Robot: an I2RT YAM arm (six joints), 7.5 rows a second.
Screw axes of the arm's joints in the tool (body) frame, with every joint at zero. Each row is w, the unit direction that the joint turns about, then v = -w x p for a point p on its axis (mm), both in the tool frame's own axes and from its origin. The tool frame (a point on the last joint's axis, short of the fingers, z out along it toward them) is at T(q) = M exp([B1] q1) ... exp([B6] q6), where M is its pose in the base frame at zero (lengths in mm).
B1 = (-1, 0, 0, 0.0, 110.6, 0.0)
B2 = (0, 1, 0, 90.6, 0.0, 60.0)
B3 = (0, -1, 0, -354.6, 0.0, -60.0)
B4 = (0, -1, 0, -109.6, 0.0, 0.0)
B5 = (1, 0, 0, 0.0, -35.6, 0.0)
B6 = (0, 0, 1, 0.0, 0.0, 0.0)
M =
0 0 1 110.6
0 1 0 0.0
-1 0 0 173.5
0 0 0 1
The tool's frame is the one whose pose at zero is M.
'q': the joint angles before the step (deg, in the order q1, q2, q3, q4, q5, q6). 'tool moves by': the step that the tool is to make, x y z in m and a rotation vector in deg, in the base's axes. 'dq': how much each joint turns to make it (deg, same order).
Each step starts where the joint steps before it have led.
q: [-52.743 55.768 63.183 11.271 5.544 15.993]
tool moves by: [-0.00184 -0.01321 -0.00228 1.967 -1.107 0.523]
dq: [-2.884 1.852 0.669 0.012 -2.602 3.014]
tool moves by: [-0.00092 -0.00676 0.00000 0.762 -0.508 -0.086]
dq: [-1.309 1.077 0.621 0.054 -0.915 1.172]
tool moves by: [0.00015 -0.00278 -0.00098 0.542 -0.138 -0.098]
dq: [-0.372 0.441 0.127 -0.082 -0.143 0.472]
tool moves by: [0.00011 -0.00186 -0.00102 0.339 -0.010 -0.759]
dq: [-0.125 0.276 -0.001 -0.003 0.662 0.002]
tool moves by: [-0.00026 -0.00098 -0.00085 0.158 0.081 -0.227]
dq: [-0.178 0.088 -0.088 -0.001 0.052 0.002]
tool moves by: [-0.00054 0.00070 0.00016 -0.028 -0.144 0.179]
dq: [-0.050 -0.176 -0.080 -0.002 -0.190 0.167]
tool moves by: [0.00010 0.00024 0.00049 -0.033 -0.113 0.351]
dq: [0.005 0.001 0.082 0.001 -0.310 0.172]
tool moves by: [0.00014 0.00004 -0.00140 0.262 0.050 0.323]
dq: [-0.011 -0.088 -0.263 -0.080 -0.293 0.188]
